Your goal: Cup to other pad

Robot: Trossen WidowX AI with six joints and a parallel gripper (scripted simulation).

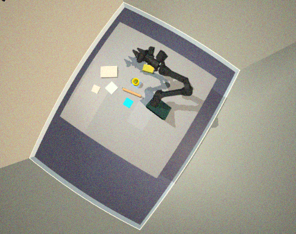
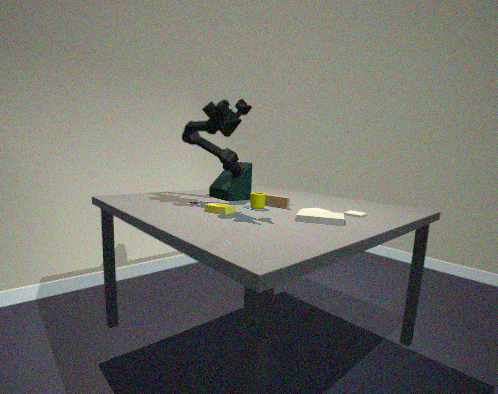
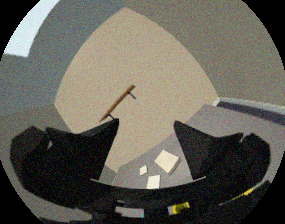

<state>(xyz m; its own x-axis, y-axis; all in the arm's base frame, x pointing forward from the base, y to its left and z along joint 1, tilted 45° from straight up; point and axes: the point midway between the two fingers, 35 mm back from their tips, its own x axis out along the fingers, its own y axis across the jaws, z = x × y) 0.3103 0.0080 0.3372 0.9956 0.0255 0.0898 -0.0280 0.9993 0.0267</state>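
Now: the yellow cup 50 mm behind my gripper tip, 130 mm to the left of it and 380 mm below it. The rest, counted from my gripper tip: cyan pad (90 mm behind, 350 mm to the left, 430 mm below); large white block (270 mm ahead, 180 mm to the left, 410 mm below); wooden bar (70 mm behind, 240 mm to the left, 400 mm below).
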